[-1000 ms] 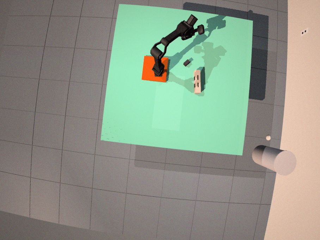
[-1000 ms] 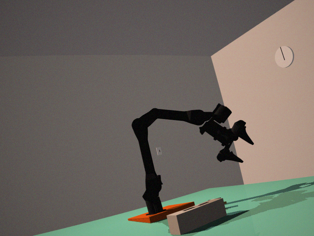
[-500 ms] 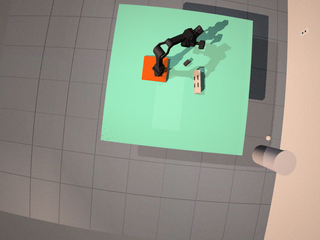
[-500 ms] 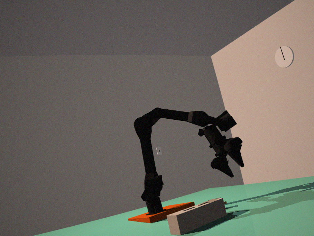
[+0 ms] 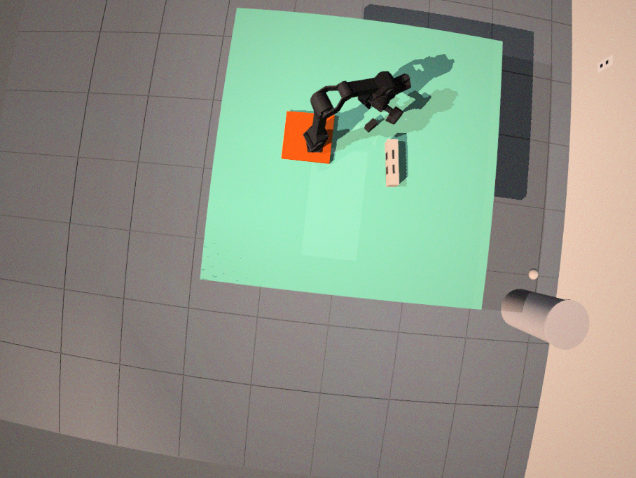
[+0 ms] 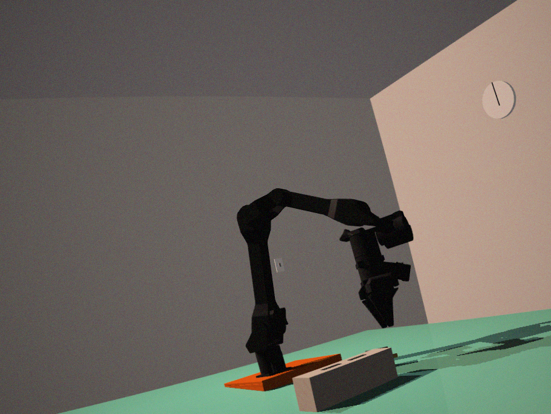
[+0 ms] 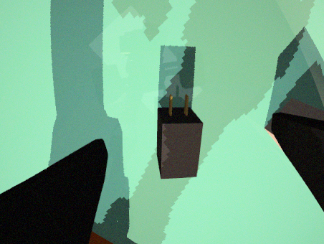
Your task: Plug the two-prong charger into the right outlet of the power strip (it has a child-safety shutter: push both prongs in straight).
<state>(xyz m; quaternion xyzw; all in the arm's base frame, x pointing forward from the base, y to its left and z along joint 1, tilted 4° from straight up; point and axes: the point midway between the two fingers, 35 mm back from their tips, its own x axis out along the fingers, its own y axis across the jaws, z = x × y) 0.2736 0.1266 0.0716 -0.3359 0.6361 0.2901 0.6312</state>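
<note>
Right now the two-prong charger is 1 cm behind my gripper tip, 2 cm to the right of it and 6 cm below it.
</note>
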